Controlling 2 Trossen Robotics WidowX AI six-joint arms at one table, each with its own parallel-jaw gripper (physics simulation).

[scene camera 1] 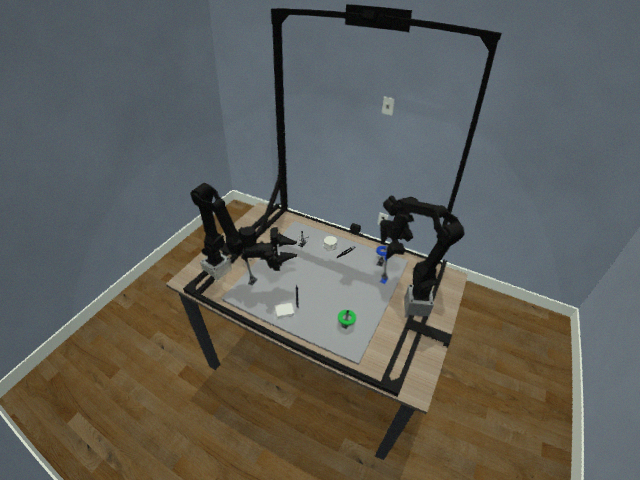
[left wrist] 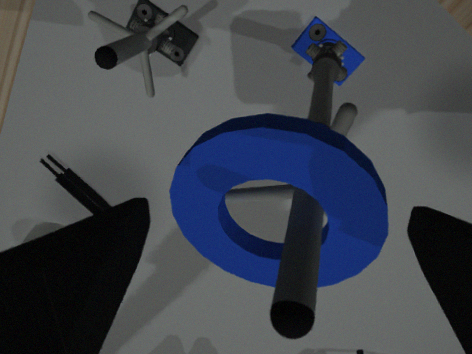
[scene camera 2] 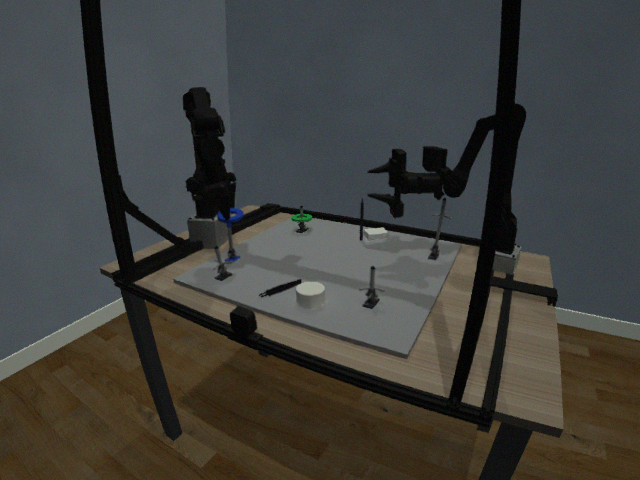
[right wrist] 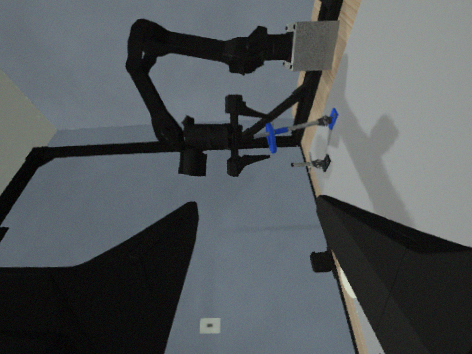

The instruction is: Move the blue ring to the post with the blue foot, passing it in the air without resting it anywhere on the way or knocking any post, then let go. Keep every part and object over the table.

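Pixels of known places: left gripper, fingertip midpoint: [scene camera 1: 384, 250] [left wrist: 278, 215] [scene camera 2: 230, 214] [right wrist: 270, 137]; right gripper, fingertip midpoint: [scene camera 1: 297, 249] [scene camera 2: 367, 183] [right wrist: 257, 206]; left arm's base at its link origin: [scene camera 1: 420, 294] [scene camera 2: 207, 215] [right wrist: 289, 47]; right arm's base at its link origin: [scene camera 1: 215, 260] [scene camera 2: 502, 248].
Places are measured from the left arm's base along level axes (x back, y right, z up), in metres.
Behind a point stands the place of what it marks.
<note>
The blue ring [scene camera 1: 379, 249] {z 0.064, x -0.183, y 0.176 m} [scene camera 2: 237, 219] {z 0.058, x -0.190, y 0.195 m} [left wrist: 200, 200] {z 0.062, x -0.163, y 0.199 m} [right wrist: 271, 145] {z 0.063, x -0.181, y 0.183 m} is around the upper part of the post with the blue foot [scene camera 1: 383, 280] {z -0.077, x -0.145, y 0.130 m} [scene camera 2: 233, 258] {z -0.077, x -0.147, y 0.149 m} [left wrist: 354, 58] {z -0.080, x -0.138, y 0.124 m} [right wrist: 334, 117] {z -0.080, x -0.153, y 0.133 m}. The post passes through its hole and its top sticks out above. The ring sits slightly tilted, near the post's side pegs. My left gripper [left wrist: 278, 215] {z 0.062, x -0.161, y 0.172 m} [right wrist: 270, 137] {z 0.062, x -0.161, y 0.172 m} is open around the ring, with a gap on each side in the left wrist view. My right gripper [scene camera 1: 296, 249] {z 0.129, x -0.518, y 0.051 m} [scene camera 2: 368, 183] {z 0.129, x -0.518, y 0.051 m} [right wrist: 257, 206] {z 0.129, x -0.518, y 0.051 m} is open and empty, held level above the table, far from the ring.
A short dark-footed post [scene camera 2: 222, 275] {z -0.076, x -0.159, y 0.259 m} [left wrist: 120, 50] {z -0.006, x -0.148, y 0.251 m} stands near the blue-footed one. A green ring [scene camera 1: 339, 317] {z -0.034, x -0.320, y -0.134 m} [scene camera 2: 295, 218] {z -0.034, x -0.274, y -0.106 m} is on another post. Further posts [scene camera 1: 251, 279] [scene camera 2: 372, 281], a white cylinder [scene camera 1: 330, 243] {z -0.050, x -0.407, y 0.311 m} [scene camera 2: 310, 294] {z -0.050, x -0.415, y 0.362 m}, a white block [scene camera 1: 283, 310] {z -0.065, x -0.548, y -0.112 m} and black tweezers [scene camera 1: 345, 251] {z -0.080, x -0.331, y 0.298 m} [left wrist: 82, 192] {z -0.084, x -0.323, y 0.307 m} are on the mat.
</note>
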